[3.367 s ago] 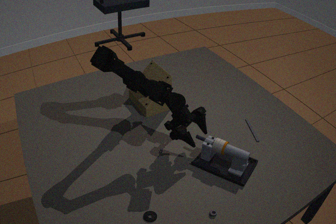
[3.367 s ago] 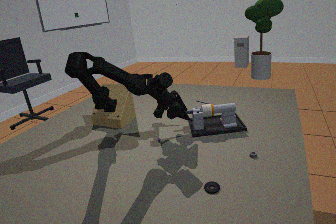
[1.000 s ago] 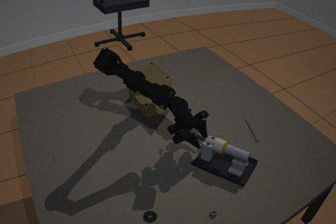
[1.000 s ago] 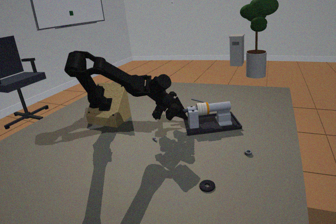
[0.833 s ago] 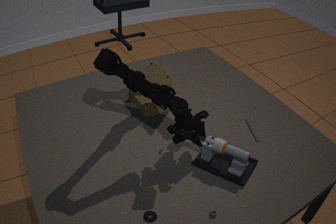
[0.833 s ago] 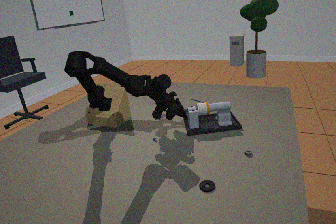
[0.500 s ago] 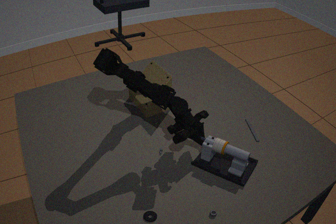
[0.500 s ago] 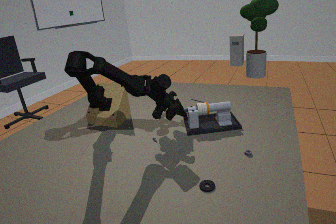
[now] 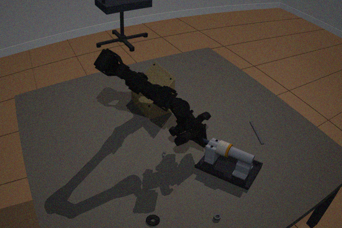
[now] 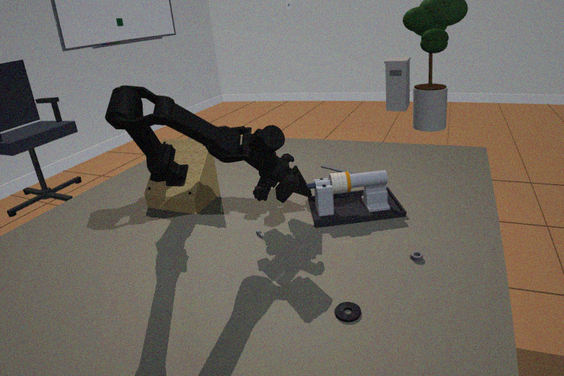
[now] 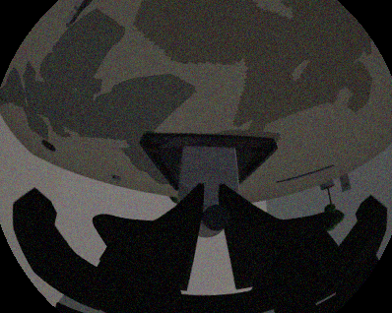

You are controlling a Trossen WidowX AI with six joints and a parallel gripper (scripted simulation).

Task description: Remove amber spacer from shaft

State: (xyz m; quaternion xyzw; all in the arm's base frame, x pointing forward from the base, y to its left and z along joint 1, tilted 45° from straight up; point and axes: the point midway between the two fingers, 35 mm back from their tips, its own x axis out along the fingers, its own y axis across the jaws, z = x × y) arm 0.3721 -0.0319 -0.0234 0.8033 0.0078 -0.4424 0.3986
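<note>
The shaft is 5 cm ahead of my gripper tip, 2 cm to the left of it and 2 cm above it. The rest, counted from my gripper tip: amber spacer 9 cm ahead, 4 cm to the left, 2 cm above; then cream spacer 7 cm ahead, 3 cm to the left, 2 cm above; then thin dark rod 29 cm to the left, 5 cm below, 2 cm ahead.
</note>
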